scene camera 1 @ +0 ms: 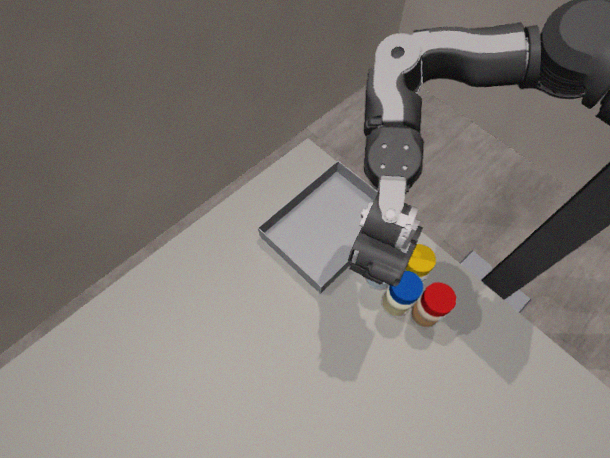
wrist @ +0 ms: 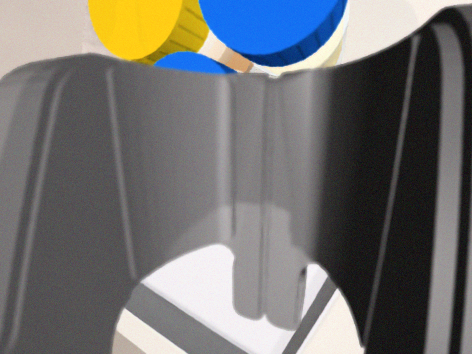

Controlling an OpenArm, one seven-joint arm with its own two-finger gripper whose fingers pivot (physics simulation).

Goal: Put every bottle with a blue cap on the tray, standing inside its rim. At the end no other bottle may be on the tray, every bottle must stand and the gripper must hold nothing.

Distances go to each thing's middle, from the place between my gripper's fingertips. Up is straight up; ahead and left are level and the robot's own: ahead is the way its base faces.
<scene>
I see my gripper 50 mm past the blue-capped bottle (wrist: 185, 60) and 90 mm above it. From my hand the other things lie so: yellow-capped bottle (scene camera 1: 423, 259): 100 mm behind, 40 mm to the left, 90 mm below; then red-capped bottle (scene camera 1: 438, 299): 60 mm behind, 110 mm to the left, 90 mm below; then grey tray (scene camera 1: 314, 232): 60 mm behind, 150 mm to the right, 120 mm below.
</scene>
